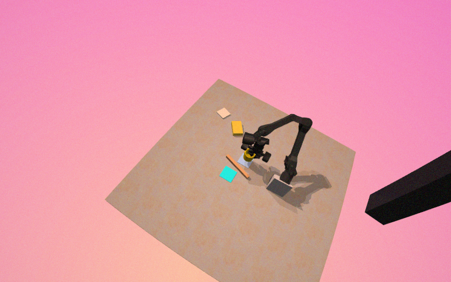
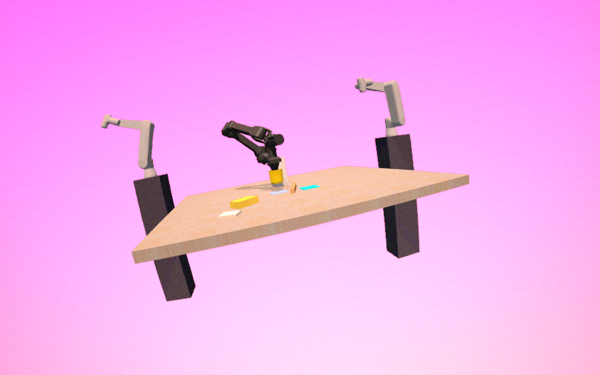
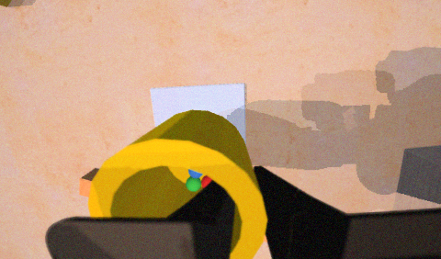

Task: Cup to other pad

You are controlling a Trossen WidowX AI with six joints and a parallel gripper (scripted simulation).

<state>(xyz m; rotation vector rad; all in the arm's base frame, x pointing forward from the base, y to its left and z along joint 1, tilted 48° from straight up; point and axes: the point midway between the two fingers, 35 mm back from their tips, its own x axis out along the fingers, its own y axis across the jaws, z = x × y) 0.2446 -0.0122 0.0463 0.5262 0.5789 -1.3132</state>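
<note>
Right now my gripper tip is 7 cm short of the cyan pad, 16 cm to the right of it and 9 cm above it. Also, from my gripper tip: yellow cup (2 cm ahead); lilac pad (4 cm ahead, 9 cm below); green marble (3 cm ahead, 2 cm to the left, 2 cm below).
</note>
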